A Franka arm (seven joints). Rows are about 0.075 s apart.
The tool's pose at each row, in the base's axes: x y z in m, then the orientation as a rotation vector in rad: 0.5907 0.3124 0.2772 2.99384 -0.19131 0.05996; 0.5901 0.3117 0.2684 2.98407 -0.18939 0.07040; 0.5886 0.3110 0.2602 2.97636 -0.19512 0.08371; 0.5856 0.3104 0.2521 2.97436 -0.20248 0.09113; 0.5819 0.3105 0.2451 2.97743 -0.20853 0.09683; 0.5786 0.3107 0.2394 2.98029 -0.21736 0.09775; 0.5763 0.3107 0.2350 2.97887 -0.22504 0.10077; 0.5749 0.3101 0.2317 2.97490 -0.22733 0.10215; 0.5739 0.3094 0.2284 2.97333 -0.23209 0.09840
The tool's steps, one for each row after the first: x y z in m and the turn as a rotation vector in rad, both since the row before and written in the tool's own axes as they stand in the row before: -0.0009 -0.0004 0.0088 -0.00916 0.00773 -0.00055; -0.0019 -0.0003 0.0081 -0.00653 0.00910 0.00465; -0.0034 -0.0002 0.0079 -0.00114 0.00466 0.00534; -0.0042 -0.0007 0.0067 0.00375 0.00317 0.00428; -0.0037 -0.0006 0.0054 0.00332 -0.00014 0.00588; -0.0026 -0.0003 0.0042 -0.00080 0.00170 0.00529; -0.0016 0.0003 0.0033 -0.00372 0.00116 0.00167; -0.0011 0.0003 0.0033 -0.00163 -0.00261 0.00300
